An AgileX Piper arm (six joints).
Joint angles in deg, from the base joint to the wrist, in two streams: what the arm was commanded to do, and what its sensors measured. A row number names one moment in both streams.
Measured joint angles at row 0:
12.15 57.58 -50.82 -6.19 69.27 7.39
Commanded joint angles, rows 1 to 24:
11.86 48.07 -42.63 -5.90 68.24 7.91
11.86 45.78 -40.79 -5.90 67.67 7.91
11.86 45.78 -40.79 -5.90 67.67 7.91
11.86 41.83 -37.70 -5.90 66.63 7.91
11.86 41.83 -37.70 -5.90 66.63 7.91
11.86 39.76 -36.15 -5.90 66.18 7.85
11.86 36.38 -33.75 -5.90 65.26 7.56
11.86 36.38 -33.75 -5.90 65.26 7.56
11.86 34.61 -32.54 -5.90 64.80 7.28
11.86 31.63 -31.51 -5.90 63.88 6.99
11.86 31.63 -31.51 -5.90 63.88 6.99
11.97 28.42 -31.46 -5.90 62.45 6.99
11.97 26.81 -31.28 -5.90 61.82 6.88
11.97 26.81 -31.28 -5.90 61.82 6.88
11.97 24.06 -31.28 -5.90 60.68 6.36
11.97 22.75 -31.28 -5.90 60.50 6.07
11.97 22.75 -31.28 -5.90 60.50 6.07
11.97 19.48 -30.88 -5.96 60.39 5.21
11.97 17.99 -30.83 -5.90 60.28 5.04
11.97 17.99 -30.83 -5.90 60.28 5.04
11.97 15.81 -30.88 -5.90 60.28 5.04
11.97 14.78 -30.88 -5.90 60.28 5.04
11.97 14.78 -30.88 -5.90 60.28 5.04
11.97 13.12 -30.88 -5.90 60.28 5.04
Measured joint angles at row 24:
12.15 15.24 -31.11 -5.96 60.50 5.67
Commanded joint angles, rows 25 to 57:
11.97 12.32 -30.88 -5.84 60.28 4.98
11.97 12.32 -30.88 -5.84 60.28 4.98
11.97 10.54 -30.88 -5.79 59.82 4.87
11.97 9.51 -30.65 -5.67 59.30 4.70
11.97 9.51 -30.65 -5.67 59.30 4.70
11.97 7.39 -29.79 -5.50 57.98 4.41
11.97 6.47 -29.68 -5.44 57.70 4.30
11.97 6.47 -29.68 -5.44 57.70 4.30
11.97 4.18 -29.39 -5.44 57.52 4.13
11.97 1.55 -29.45 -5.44 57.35 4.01
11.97 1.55 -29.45 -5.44 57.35 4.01
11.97 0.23 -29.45 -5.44 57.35 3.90
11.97 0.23 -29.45 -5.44 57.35 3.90
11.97 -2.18 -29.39 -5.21 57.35 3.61
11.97 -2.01 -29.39 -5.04 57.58 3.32
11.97 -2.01 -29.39 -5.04 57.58 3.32
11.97 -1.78 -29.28 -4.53 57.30 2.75
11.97 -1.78 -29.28 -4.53 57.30 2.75
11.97 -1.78 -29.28 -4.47 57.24 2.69
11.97 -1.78 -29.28 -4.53 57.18 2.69
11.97 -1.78 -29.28 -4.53 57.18 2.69
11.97 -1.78 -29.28 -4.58 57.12 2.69
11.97 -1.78 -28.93 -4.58 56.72 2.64
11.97 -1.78 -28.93 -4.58 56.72 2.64
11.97 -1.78 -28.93 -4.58 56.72 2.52
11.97 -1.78 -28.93 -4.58 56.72 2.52
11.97 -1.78 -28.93 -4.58 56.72 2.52
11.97 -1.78 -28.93 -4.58 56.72 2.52
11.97 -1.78 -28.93 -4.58 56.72 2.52
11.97 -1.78 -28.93 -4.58 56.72 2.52
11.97 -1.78 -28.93 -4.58 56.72 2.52
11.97 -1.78 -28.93 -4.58 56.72 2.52
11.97 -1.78 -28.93 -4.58 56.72 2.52
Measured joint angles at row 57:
12.15 -0.23 -28.93 -4.70 57.35 3.44
